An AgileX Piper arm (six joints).
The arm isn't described. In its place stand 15 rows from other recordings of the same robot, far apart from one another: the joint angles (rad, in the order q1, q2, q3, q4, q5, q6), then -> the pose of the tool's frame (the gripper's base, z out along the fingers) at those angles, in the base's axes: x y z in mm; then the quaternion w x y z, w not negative.
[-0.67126 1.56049 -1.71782 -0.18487 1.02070 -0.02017] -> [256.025, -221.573, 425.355, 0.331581, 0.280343, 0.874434, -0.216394]
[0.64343 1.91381 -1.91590 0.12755 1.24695 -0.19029] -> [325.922, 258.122, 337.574, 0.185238, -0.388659, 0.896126, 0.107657]
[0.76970 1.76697 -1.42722 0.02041 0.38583 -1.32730] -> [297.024, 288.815, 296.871, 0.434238, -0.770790, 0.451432, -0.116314]
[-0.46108 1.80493 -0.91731 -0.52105 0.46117 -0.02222] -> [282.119, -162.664, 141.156, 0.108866, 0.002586, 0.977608, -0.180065]
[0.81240 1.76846 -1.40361 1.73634 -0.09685 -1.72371] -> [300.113, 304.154, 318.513, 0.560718, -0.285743, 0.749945, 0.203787]
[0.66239 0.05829 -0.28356 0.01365 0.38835 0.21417] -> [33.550, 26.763, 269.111, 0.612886, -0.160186, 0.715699, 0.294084]
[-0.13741 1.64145 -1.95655 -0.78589 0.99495 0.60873] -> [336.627, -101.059, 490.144, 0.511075, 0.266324, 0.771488, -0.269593]
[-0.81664 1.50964 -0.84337 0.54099 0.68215 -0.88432] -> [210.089, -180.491, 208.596, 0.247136, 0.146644, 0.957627, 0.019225]
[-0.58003 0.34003 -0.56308 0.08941 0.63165 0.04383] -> [56.988, -31.603, 322.538, 0.574655, 0.261842, 0.766982, -0.113792]
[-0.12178 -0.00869 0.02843 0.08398 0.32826 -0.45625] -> [53.786, -4.103, 174.637, 0.593337, -0.108948, 0.785168, -0.139973]
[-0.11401 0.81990 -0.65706 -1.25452 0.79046 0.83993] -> [141.599, -78.080, 333.884, 0.450796, 0.132451, 0.786919, -0.399998]
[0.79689 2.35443 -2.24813 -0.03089 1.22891 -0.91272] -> [356.031, 360.520, 226.715, 0.159527, -0.746369, 0.645667, -0.024468]
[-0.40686 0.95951 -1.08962 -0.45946 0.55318 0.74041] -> [170.237, -96.443, 426.805, 0.590752, 0.356347, 0.714988, -0.113230]
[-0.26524 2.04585 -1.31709 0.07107 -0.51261 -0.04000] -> [450.545, -125.670, 212.230, 0.653112, 0.118907, 0.742059, -0.093025]
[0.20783 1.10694 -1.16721 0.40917 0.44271 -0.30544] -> [231.221, 64.609, 428.134, 0.591046, -0.107142, 0.785184, 0.150571]
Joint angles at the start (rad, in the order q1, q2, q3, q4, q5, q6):
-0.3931 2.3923 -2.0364 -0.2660 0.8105 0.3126
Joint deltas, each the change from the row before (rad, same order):
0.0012 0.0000 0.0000 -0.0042 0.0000 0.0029
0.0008 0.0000 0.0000 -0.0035 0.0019 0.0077
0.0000 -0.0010 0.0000 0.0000 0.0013 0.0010
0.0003 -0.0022 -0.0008 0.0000 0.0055 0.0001
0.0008 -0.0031 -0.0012 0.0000 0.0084 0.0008
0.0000 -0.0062 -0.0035 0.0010 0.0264 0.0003
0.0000 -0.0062 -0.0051 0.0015 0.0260 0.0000
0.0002 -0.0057 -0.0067 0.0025 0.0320 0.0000
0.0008 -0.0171 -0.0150 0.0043 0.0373 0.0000
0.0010 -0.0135 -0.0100 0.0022 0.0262 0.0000
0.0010 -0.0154 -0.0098 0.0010 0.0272 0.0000
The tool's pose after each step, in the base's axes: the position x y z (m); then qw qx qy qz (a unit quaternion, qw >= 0). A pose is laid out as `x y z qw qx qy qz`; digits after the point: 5 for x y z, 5 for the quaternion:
0.47778 -0.21650 0.16379 0.23646 0.27072 0.92457 -0.12638
0.47773 -0.21630 0.16377 0.23597 0.27322 0.92389 -0.12691
0.47759 -0.21627 0.16424 0.23589 0.27382 0.92373 -0.12686
0.47722 -0.21605 0.16540 0.23470 0.27430 0.92387 -0.12706
0.47673 -0.21554 0.16704 0.23282 0.27519 0.92406 -0.12723
0.47475 -0.21513 0.17023 0.22480 0.27828 0.92506 -0.12766
0.47296 -0.21472 0.17391 0.21772 0.28131 0.92580 -0.12792
0.47089 -0.21410 0.17757 0.20829 0.28505 0.92684 -0.12779
0.46870 -0.21301 0.18929 0.20589 0.28972 0.92595 -0.12760
0.46692 -0.21194 0.19813 0.20467 0.29262 0.92530 -0.12770
0.46469 -0.21078 0.20784 0.20375 0.29541 0.92452 -0.12835

